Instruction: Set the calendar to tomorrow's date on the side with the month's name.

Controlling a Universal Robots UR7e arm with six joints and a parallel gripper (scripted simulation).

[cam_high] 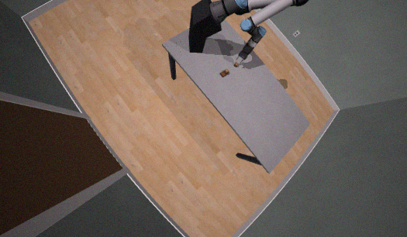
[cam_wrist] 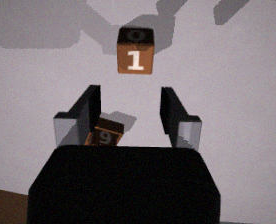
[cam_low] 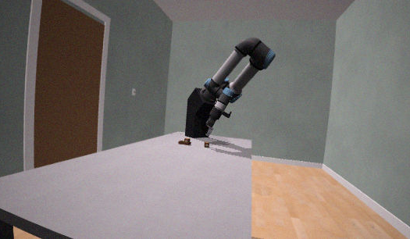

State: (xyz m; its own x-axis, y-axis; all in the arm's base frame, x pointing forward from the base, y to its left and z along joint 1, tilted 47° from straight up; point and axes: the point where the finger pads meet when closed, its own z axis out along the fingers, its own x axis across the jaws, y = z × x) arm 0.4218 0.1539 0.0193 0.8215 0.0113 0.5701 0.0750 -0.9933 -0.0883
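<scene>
Now: hand 80 mm above the brown wooden cube. Also, from my hand: calendar tray: 160 mm to the right, 90 mm below, 10 mm ahead.
</scene>
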